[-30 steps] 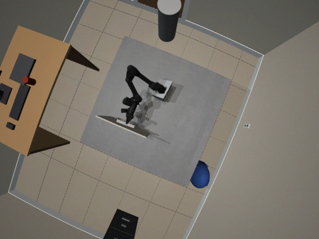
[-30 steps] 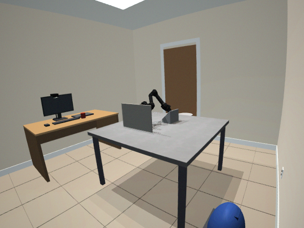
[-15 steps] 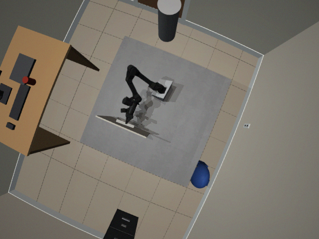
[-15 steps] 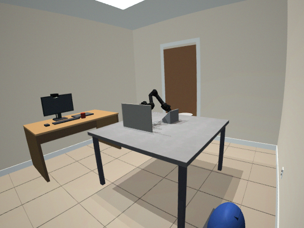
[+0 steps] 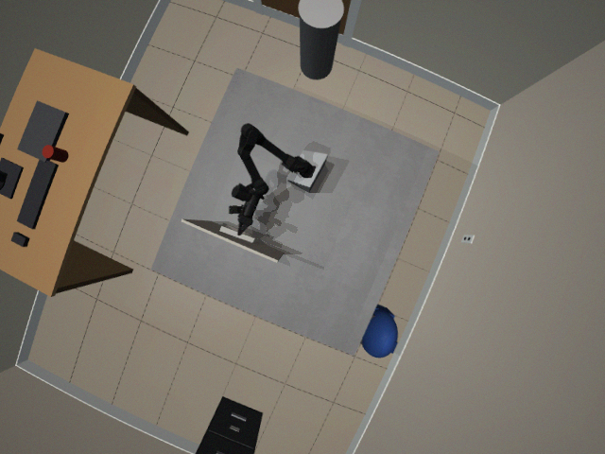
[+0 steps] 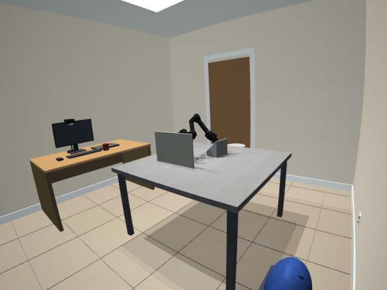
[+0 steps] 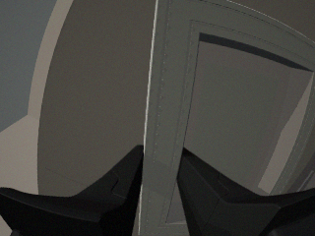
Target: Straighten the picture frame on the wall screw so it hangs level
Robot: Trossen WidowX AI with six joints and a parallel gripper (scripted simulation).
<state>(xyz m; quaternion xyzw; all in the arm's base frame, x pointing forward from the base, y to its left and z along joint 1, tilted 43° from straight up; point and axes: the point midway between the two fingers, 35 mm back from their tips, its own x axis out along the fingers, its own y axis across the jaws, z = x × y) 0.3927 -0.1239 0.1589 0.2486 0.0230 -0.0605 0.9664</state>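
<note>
Right now my gripper tip is 1 cm short of the pale picture frame, 2 cm to the left of it and 5 cm above it. From my gripper tip the other things lie so: wall panel 2 cm ahead, 1 cm to the right, 6 cm below.
</note>
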